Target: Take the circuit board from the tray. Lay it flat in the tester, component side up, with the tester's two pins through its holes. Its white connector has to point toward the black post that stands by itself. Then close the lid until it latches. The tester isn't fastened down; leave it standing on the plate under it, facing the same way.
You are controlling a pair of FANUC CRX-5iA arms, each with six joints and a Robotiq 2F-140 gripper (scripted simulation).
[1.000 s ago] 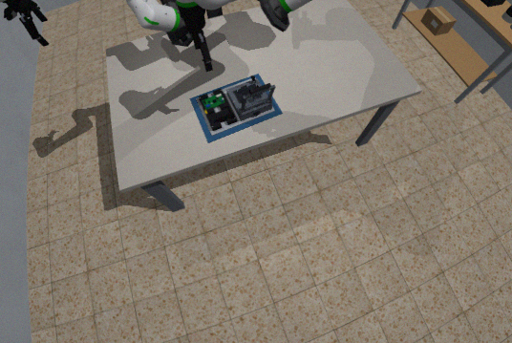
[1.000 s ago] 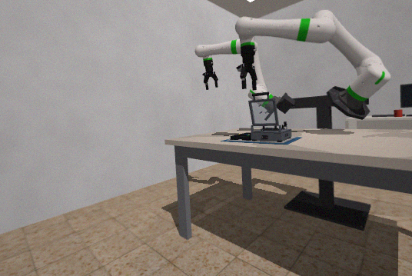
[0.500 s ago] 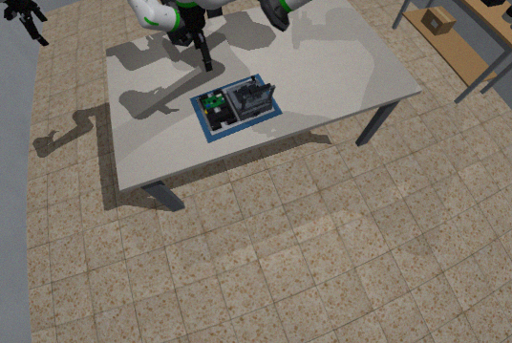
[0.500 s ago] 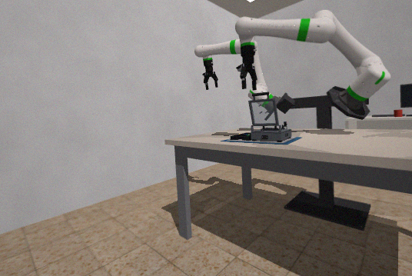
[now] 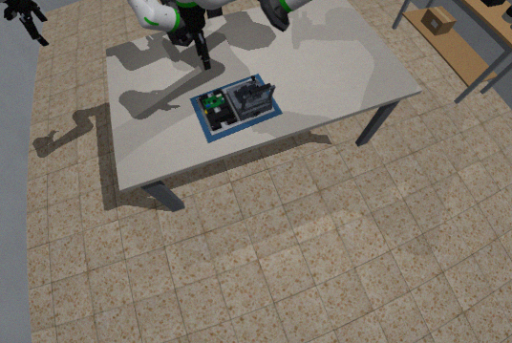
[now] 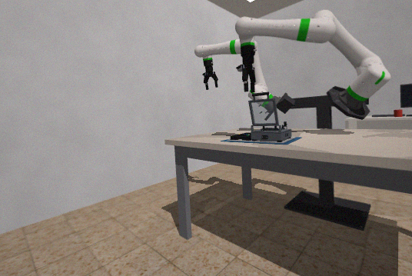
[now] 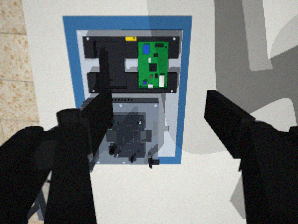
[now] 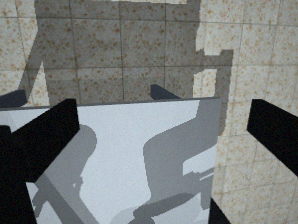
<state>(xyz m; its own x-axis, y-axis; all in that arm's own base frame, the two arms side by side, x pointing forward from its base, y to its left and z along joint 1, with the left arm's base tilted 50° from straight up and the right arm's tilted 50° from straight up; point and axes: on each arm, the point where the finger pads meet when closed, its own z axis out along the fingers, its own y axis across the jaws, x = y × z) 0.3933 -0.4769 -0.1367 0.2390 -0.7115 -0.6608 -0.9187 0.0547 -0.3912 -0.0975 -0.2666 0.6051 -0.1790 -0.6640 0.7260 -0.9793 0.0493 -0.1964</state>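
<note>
The green circuit board lies 310 mm below my left hand. From my left hand the other things lie so: black tray: 310 mm below, 50 mm ahead, 10 mm to the left; black fitting: 240 mm below, 220 mm to the left, 50 mm behind; clear lid: 210 mm to the left, 150 mm below, 140 mm ahead.
</note>
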